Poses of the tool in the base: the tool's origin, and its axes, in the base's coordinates. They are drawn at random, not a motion.
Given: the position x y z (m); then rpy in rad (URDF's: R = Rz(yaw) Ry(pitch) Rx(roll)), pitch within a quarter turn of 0, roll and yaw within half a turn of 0.
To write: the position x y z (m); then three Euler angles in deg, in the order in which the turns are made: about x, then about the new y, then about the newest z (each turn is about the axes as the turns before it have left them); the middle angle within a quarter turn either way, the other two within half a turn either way. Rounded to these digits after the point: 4 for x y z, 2 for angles.
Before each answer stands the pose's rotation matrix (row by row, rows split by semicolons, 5 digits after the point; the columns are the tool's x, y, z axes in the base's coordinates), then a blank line. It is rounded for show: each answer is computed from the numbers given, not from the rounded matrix.
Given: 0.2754 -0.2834 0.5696 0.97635 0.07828 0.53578
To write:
0.85724 -0.23021 0.46060; 0.50895 0.51464 -0.69001; -0.07820 0.82592 0.55834

0.2754 -0.2834 0.5696 51.02 27.43 15.03
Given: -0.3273 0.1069 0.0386 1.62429 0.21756 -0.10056
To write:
0.97149 0.20908 -0.11173; -0.09802 -0.07484 -0.99237; -0.21585 0.97503 -0.05221

-0.3273 0.1069 0.0386 93.01 -6.42 -12.15
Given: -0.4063 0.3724 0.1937 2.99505 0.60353 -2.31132
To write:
-0.55548 -0.78612 0.27103; -0.60772 0.60627 0.51294; -0.56755 0.12022 -0.81451

-0.4063 0.3724 0.1937 -147.80 15.73 125.25
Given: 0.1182 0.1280 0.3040 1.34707 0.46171 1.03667
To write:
0.45578 0.03017 0.88958; 0.77059 0.48682 -0.41133; -0.44548 0.87298 0.19863

0.1182 0.1280 0.3040 64.22 62.82 -3.79
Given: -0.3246 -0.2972 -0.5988 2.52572 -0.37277 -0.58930
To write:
0.77424 -0.62857 -0.07392; -0.51761 -0.56166 -0.64546; 0.36420 0.53800 -0.76021

-0.3246 -0.2972 -0.5988 139.67 -4.24 39.07
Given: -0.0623 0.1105 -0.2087 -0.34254 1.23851 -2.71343
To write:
-0.29676 0.67993 -0.67055; -0.13544 -0.72505 -0.67525; -0.94530 -0.10957 0.30725

-0.0623 0.1105 -0.2087 65.53 -42.11 -113.58
